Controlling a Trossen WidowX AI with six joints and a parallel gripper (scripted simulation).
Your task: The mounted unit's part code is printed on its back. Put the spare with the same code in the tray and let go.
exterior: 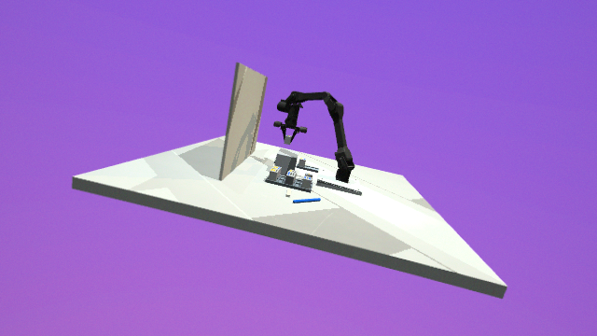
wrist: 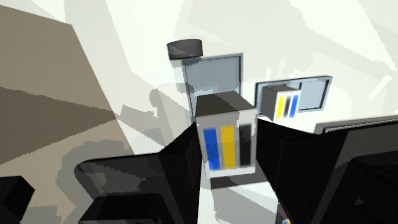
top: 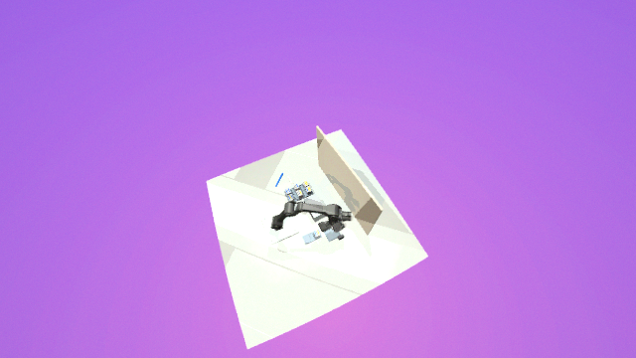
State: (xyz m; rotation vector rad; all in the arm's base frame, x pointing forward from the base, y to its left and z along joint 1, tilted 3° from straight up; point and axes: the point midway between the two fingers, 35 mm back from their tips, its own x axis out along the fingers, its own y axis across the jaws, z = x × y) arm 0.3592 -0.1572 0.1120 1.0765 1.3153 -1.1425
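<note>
Now: gripper tip 10 mm past the grey-blue tray and 120 mm above it. Round my gripper tip: dark round cylinder: 40 mm ahead, 70 mm to the right, 100 mm below; grey spare block: 20 mm above; tan board: 160 mm ahead, 230 mm to the left, 100 mm above.
</note>
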